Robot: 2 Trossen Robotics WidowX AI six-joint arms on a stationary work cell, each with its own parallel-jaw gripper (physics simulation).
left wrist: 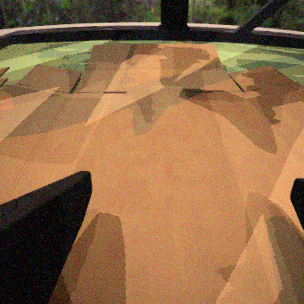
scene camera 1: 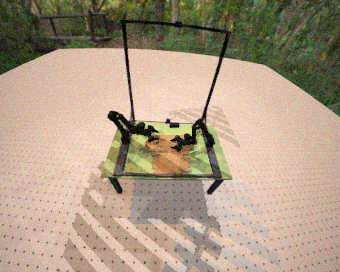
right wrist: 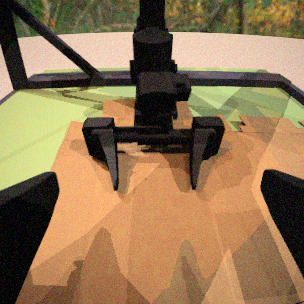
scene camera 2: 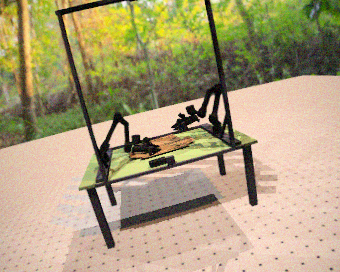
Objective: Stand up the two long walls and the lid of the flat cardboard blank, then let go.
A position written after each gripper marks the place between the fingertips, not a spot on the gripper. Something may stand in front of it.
Observation:
The right gripper [right wrist: 160, 180] is open, with nothing in its grasp. Also in view: the left gripper [left wrist: 192, 184] and a black rails [left wrist: 199, 33].
The left gripper shows as well in the right wrist view [right wrist: 154, 188]. The black rails also shows in the right wrist view [right wrist: 112, 77].

